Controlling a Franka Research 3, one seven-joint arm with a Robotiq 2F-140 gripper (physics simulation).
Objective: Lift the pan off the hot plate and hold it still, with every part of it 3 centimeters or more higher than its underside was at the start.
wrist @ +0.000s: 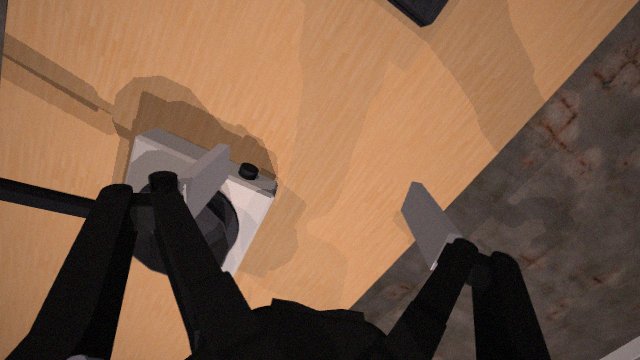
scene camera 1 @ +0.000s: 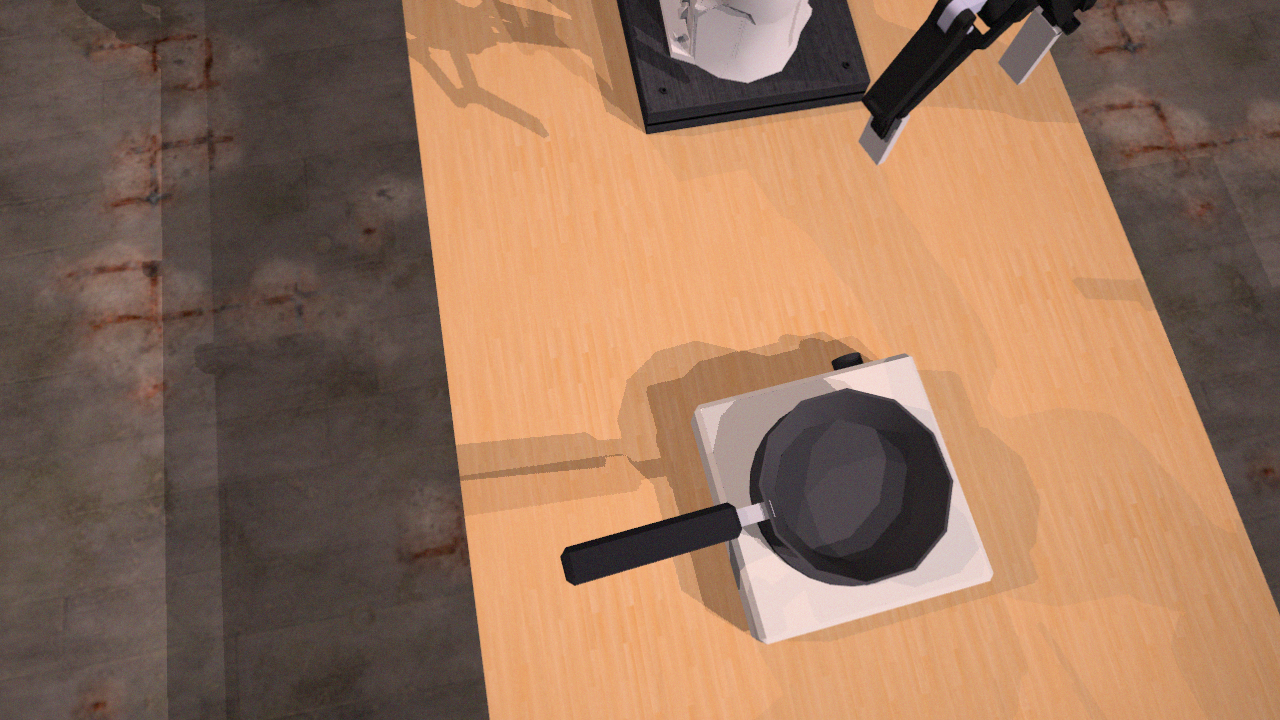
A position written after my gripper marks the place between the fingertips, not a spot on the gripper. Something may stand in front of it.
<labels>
My gripper shows in the wrist view (319, 179) and in scene camera 1 (942, 111). A white hot plate shows in the wrist view and in scene camera 1. One and the same spot on the white hot plate: (wrist: 244, 199) is (scene camera 1: 881, 386).
</labels>
